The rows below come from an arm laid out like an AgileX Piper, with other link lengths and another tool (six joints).
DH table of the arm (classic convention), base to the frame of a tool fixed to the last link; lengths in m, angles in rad. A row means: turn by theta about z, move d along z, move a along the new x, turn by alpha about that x. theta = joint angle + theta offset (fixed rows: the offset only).
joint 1: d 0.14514  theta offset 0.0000  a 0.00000  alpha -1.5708
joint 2: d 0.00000  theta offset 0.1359  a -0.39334  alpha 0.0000
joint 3: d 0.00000  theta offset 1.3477  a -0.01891  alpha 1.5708
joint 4: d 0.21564  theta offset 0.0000  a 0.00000  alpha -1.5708
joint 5: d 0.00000  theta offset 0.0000  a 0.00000  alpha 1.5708
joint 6: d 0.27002  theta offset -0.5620  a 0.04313  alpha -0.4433
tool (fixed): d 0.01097  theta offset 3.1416  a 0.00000  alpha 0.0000
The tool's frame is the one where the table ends.
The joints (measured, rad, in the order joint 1, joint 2, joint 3, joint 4, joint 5, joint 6), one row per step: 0.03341 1.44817 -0.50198 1.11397 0.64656 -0.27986; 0.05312 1.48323 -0.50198 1.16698 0.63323 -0.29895; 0.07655 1.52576 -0.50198 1.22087 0.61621 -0.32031; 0.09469 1.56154 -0.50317 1.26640 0.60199 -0.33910; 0.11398 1.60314 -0.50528 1.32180 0.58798 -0.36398; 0.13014 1.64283 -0.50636 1.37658 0.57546 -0.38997
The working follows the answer.
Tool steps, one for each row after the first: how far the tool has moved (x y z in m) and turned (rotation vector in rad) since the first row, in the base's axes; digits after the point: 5 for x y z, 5 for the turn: 0.00604 0.00701 -0.00370 0.01762 0.01991 -0.01397; 0.01202 0.01387 -0.01012 0.02932 0.04535 -0.02648; 0.01745 0.01913 -0.01596 0.03686 0.06582 -0.03883; 0.02386 0.02521 -0.02297 0.04550 0.08897 -0.05409; 0.02977 0.03040 -0.03039 0.05214 0.11165 -0.07117
Tool pose at each row, in the base's axes (x y z in m, rotation vector in rad; rounded; the steps above come from the unrounded poses): 0.20349 0.16852 0.16002 -2.07268 -0.05241 -0.37599; 0.20953 0.17553 0.15631 -2.06005 -0.02261 -0.36310; 0.21550 0.18239 0.14990 -2.05374 0.00770 -0.34386; 0.22093 0.18765 0.14406 -2.05047 0.03403 -0.32982; 0.22734 0.19373 0.13705 -2.04643 0.06511 -0.31470; 0.23325 0.19893 0.12963 -2.04412 0.09736 -0.30122

